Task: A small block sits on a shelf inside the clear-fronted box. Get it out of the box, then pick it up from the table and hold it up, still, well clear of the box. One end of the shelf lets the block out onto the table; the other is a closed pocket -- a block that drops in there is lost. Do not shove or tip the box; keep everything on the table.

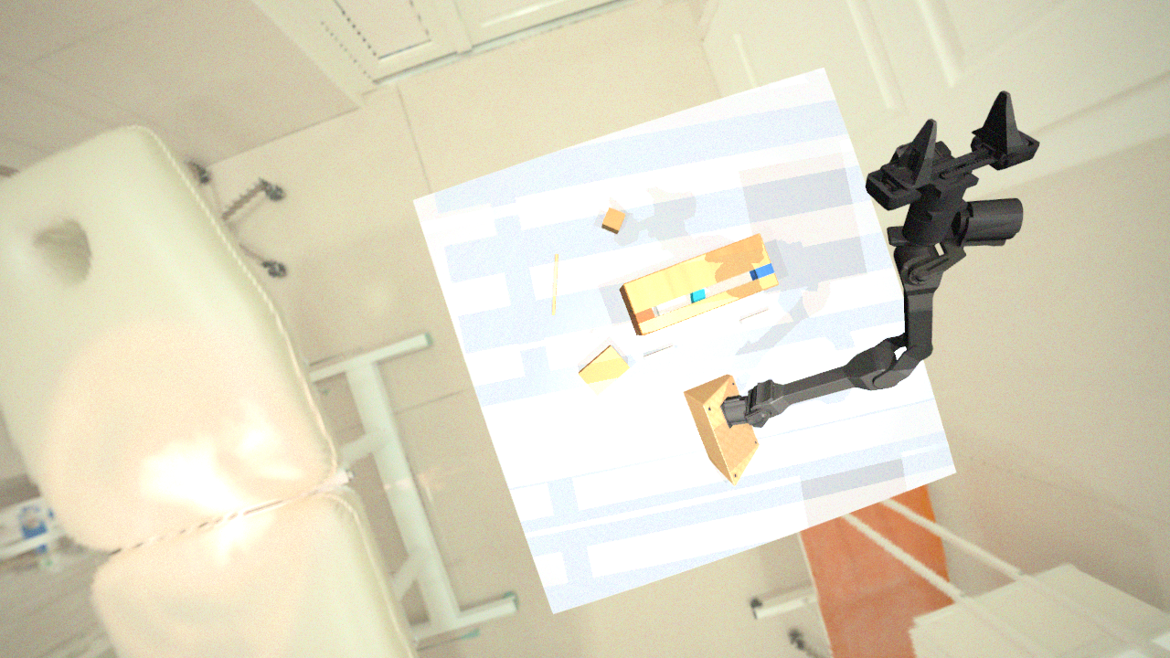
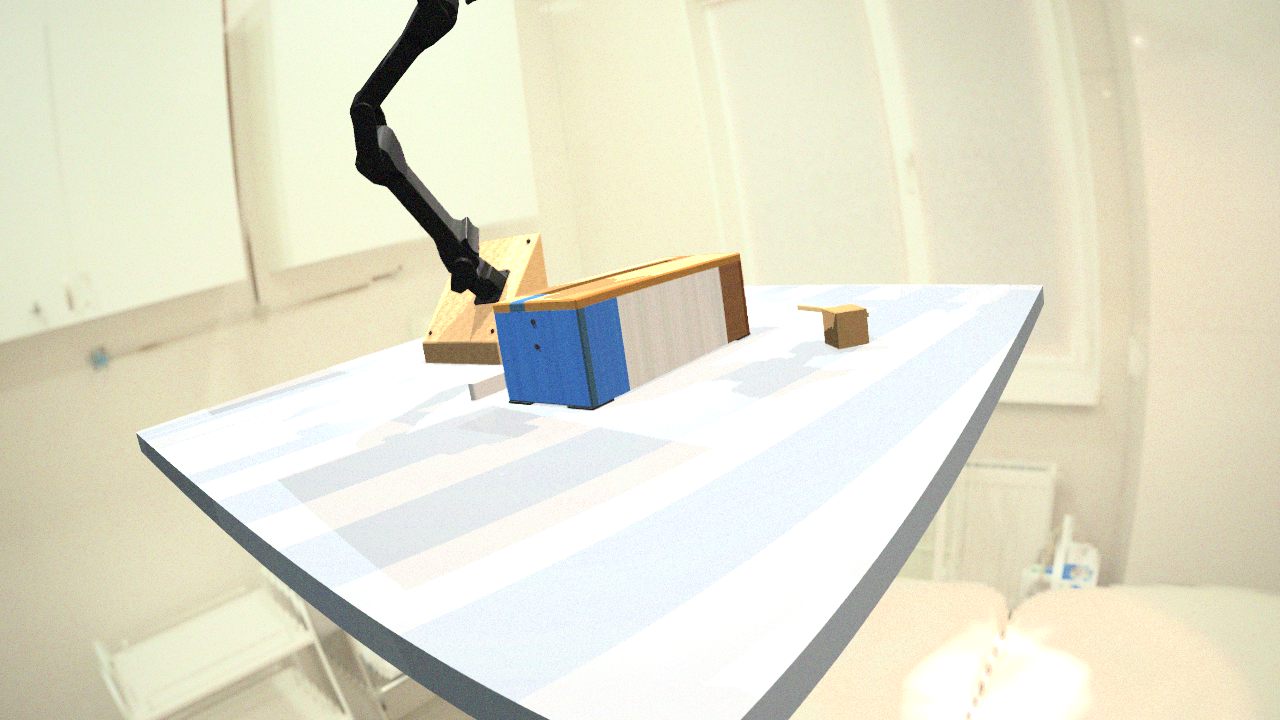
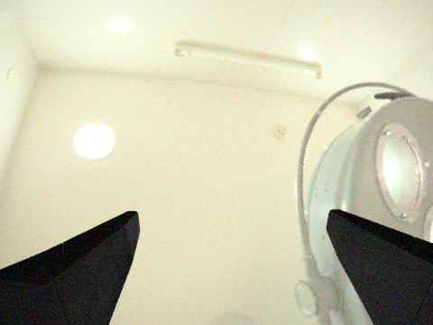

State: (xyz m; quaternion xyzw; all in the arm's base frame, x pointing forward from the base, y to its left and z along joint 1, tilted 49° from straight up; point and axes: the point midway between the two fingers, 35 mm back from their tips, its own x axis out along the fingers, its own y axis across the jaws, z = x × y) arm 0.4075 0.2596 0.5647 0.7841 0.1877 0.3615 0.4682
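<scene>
Now: the cyan block 64 cm below my gripper tip, 20 cm to the left of it and 10 cm behind it. From my gripper tip the other things lie so: wooden cube: 70 cm below, 32 cm to the left, 19 cm ahead; then thin stick: 72 cm below, 54 cm to the left, 9 cm ahead; then long box: 66 cm below, 19 cm to the left, 11 cm behind.
</scene>
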